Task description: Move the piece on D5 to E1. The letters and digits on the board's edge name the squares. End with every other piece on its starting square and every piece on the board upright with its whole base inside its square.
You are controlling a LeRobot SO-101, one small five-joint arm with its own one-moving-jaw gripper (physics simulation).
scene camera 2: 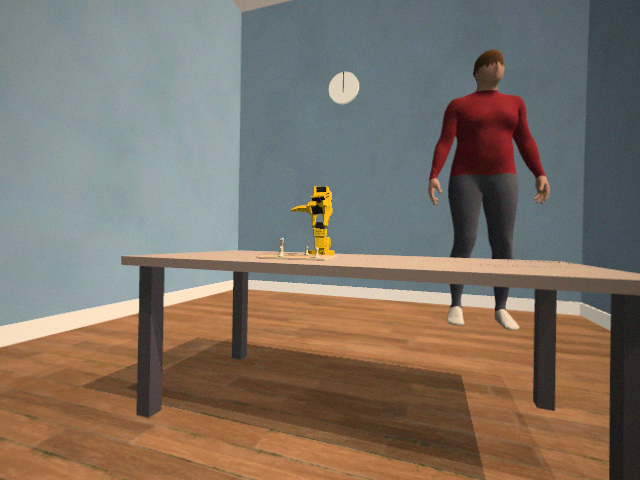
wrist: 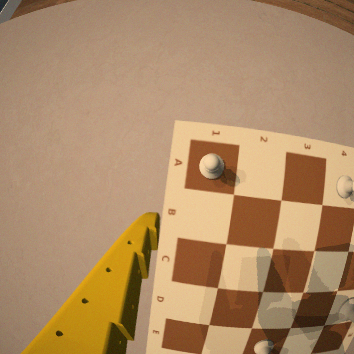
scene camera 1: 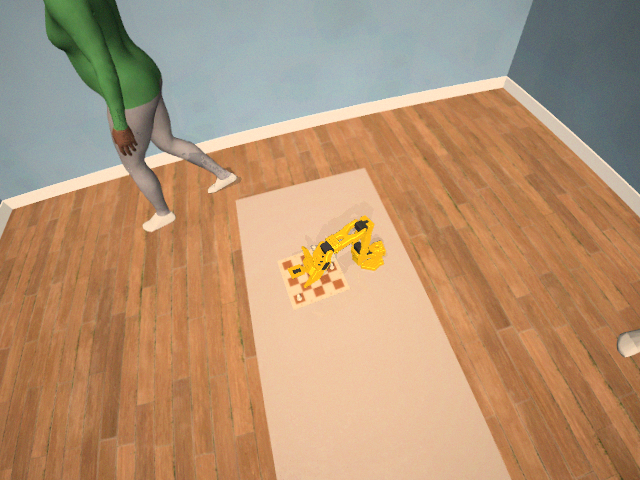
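Pixels of known places: hand at its tool point: (scene camera 2: 323, 224) (wrist: 158, 226) (scene camera 1: 304, 285); arm's base at its link origin: (scene camera 1: 364, 259).
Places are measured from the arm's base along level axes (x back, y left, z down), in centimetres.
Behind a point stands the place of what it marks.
A white piece (wrist: 349, 308) {x -18.3, y -7.3, z -1.6 cm}, partly cut off, stands in shadow on D5 at the wrist view's right edge. The dark square E1 (wrist: 185, 336) {x -12.9, y 7.1, z -0.6 cm} is bare. A pawn (scene camera 1: 299, 297) {x -27.8, y 8.9, z -1.7 cm} (wrist: 211, 166) {x -27.6, y 8.7, z -3.7 cm} stands upright on A1. Another white piece (wrist: 345, 186) {x -28.8, y -2.4, z -1.6 cm} is on A4, and the top of another (scene camera 1: 331, 266) {x -13.3, y 0.0, z -1.8 cm} (wrist: 263, 347) {x -13.6, y 0.1, z -1.4 cm} shows on E3. My gripper (scene camera 1: 306, 267) (scene camera 2: 310, 217) is fully open and empty, high above the board (scene camera 1: 295, 305) {x -30.0, y 11.0, z -0.6 cm} (wrist: 181, 129) {x -30.2, y 11.6, z -0.6 cm}. Its notched fixed jaw shows at the lower left of the wrist view; the moving jaw is out of that picture. The arm hides some squares in scene camera 1.
In scene camera 2 a tall white piece (scene camera 2: 281, 246) {x -18.3, y -7.8, z -3.5 cm} stands towards the board's left, with shorter pieces to its right. The arm's base is on the table (scene camera 1: 361, 382) {x -15.3, y 42.6, z 0.0 cm} (scene camera 2: 439, 271) {x -46.6, y 43.7, z 0.2 cm} beside the E row. Two people stand off the table.
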